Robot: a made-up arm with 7 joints.
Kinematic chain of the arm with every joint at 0, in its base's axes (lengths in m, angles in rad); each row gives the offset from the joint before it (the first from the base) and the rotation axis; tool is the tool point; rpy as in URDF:
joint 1: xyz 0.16 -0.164 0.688 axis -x
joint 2: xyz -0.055 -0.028 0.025 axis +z
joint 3: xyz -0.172 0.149 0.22 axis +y
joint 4: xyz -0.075 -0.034 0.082 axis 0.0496 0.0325 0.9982
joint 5: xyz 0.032 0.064 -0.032 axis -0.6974 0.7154 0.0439
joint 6: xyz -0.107 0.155 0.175 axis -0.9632 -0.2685 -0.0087
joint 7: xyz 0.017 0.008 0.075 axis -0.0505 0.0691 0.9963
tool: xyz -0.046 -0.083 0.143 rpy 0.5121 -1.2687 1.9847
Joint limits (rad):
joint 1: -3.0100..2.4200
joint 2: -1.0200..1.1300
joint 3: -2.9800..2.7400
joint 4: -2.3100..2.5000
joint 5: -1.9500..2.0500
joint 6: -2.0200..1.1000
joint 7: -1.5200..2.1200
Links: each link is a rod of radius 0.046 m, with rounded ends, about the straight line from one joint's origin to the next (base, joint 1, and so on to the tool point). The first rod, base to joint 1, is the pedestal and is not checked.
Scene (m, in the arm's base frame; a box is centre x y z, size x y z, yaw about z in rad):
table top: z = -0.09
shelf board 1: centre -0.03 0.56 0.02 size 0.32 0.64 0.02 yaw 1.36
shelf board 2: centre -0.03 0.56 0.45 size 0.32 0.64 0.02 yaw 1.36
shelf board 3: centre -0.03 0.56 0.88 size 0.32 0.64 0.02 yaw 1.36
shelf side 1: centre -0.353 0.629 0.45 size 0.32 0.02 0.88 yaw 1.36
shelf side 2: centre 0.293 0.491 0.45 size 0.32 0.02 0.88 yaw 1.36
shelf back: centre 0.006 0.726 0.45 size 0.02 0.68 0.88 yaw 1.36
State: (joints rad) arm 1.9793 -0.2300 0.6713 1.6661 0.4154 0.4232 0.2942
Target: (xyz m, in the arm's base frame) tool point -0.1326 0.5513 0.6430
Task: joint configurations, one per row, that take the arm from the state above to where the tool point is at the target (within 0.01 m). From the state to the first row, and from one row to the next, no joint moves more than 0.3 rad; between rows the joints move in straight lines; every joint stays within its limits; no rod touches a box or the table.
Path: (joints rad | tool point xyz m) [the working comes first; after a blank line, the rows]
Joints at the target: 1.6706 -0.1613 0.1810 1.7526 -0.1196 0.1100 0.1847
Straight joint move there: touches shelf board 2.

1: 2.0735 -0.2180 0.4453 1.6458 0.2298 0.1299 0.2917 | -0.0895 0.4750 0.2331
2: 2.1678 -0.2060 0.2194 1.6254 0.0441 -0.1634 0.2892 | -0.1100 0.3827 0.2354
3: 2.2620 -0.1940 -0.0066 1.6051 -0.1415 -0.4568 0.2867 | -0.1272 0.2852 0.2615
4: 2.1300 -0.2994 -0.0672 1.5225 -0.4349 -0.3954 0.2082 | -0.1257 0.3299 0.3959
5: 1.9979 -0.4048 -0.1277 1.4399 -0.7283 -0.3341 0.1297 | -0.1524 0.3202 0.5332
6: 1.8659 -0.5103 -0.1883 1.3573 -1.0218 -0.2727 0.0512 | -0.1962 0.2544 0.6430
7: 1.8171 -0.4230 -0.0960 1.4562 -0.7962 -0.1770 0.0846 | -0.1677 0.3499 0.6463
8: 1.7683 -0.3358 -0.0037 1.5550 -0.5707 -0.0814 0.1180 | -0.1409 0.4306 0.6430
9: 1.7194 -0.2485 0.0887 1.6538 -0.3451 0.0143 0.1513 | -0.1272 0.4972 0.6387
10: 1.6706 -0.1613 0.1810 1.7526 -0.1196 0.1100 0.1847 | -0.1326 0.5513 0.6430

